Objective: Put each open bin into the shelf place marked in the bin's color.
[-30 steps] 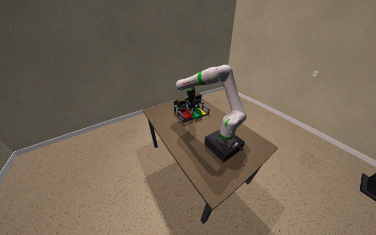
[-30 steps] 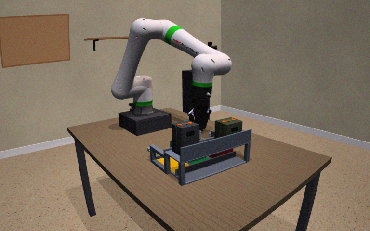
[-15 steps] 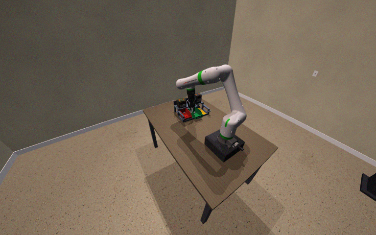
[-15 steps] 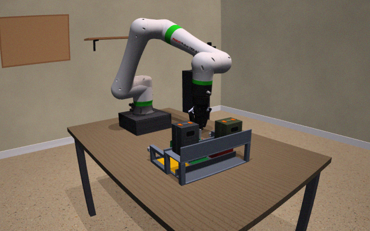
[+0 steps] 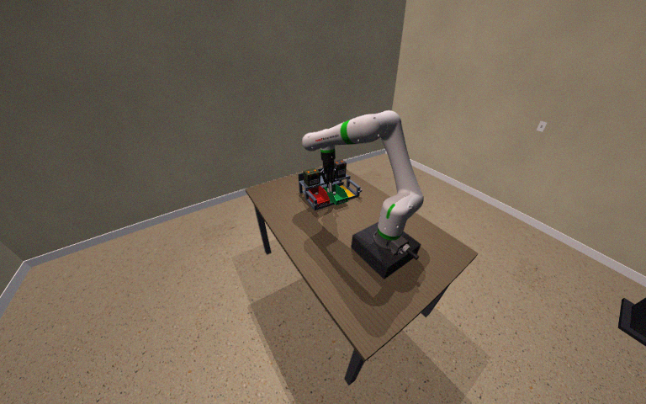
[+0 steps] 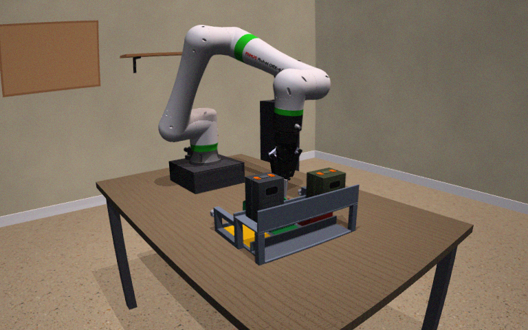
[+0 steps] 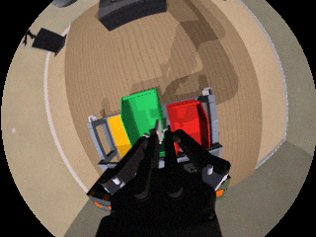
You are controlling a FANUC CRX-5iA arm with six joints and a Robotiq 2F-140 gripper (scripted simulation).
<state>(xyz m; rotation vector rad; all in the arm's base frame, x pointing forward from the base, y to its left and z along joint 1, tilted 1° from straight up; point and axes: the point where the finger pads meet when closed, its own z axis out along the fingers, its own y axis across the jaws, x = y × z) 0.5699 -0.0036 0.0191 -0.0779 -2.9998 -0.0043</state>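
My hand is 7 cm above the green bin, 5 cm to the left of it and 1 cm past it. From my hand the other things lie so: olive box (15 cm ahead, 6 cm to the left, 3 cm above); then black box (17 cm to the right, 13 cm ahead, 4 cm above); then red bin (8 cm below, 7 cm to the left, 5 cm ahead).
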